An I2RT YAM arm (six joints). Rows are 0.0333 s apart.
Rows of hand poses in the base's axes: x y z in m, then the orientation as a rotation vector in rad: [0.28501 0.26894 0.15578 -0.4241 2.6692 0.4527]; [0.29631 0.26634 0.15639 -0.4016 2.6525 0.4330]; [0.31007 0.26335 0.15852 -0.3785 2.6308 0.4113]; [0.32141 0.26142 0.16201 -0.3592 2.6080 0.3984]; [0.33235 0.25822 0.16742 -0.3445 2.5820 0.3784]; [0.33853 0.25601 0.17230 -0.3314 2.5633 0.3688]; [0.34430 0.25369 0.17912 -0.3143 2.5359 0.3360]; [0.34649 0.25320 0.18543 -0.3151 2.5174 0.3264]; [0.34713 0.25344 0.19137 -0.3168 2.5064 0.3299]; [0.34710 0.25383 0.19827 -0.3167 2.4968 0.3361]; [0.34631 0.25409 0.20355 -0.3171 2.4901 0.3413]
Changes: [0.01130 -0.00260 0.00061 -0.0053 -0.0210 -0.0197]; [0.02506 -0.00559 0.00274 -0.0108 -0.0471 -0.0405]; [0.03640 -0.00752 0.00623 -0.0109 -0.0720 -0.0573]; [0.04734 -0.01072 0.01164 -0.0158 -0.1015 -0.0723]; [0.05352 -0.01293 0.01652 -0.0158 -0.1215 -0.0842]; [0.05929 -0.01525 0.02334 -0.0292 -0.1550 -0.1034]; [0.06148 -0.01574 0.02965 -0.0317 -0.1750 -0.1053]; [0.06212 -0.01550 0.03559 -0.0269 -0.1848 -0.1039]; [0.06209 -0.01511 0.04249 -0.0202 -0.1927 -0.1033]; [0.06130 -0.01485 0.04777 -0.0151 -0.1980 -0.1024]
